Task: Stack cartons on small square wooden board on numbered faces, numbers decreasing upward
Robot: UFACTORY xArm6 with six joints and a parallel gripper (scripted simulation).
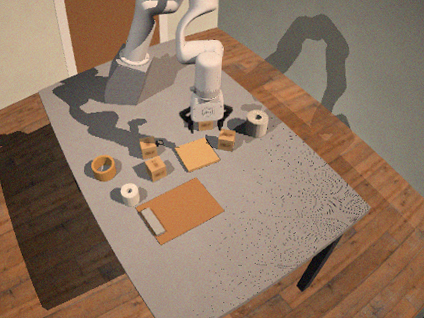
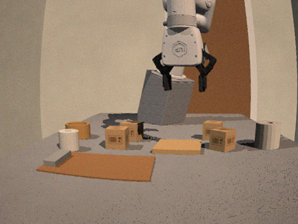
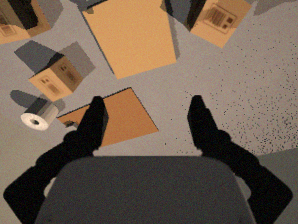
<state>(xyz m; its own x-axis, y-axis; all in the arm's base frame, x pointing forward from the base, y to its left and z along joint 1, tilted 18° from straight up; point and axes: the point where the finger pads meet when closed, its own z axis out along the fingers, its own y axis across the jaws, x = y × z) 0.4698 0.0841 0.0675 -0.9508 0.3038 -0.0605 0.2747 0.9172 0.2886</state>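
My gripper is now 160 mm above the small square wooden board, 30 mm past it and 20 mm to the left of it. From my hand the other things lie so: large white roll 250 mm to the left, 130 mm below, 60 mm behind; small white roll 300 mm to the right, 140 mm below, 50 mm ahead; brown tape ring 350 mm to the right, 140 mm below, 100 mm behind.
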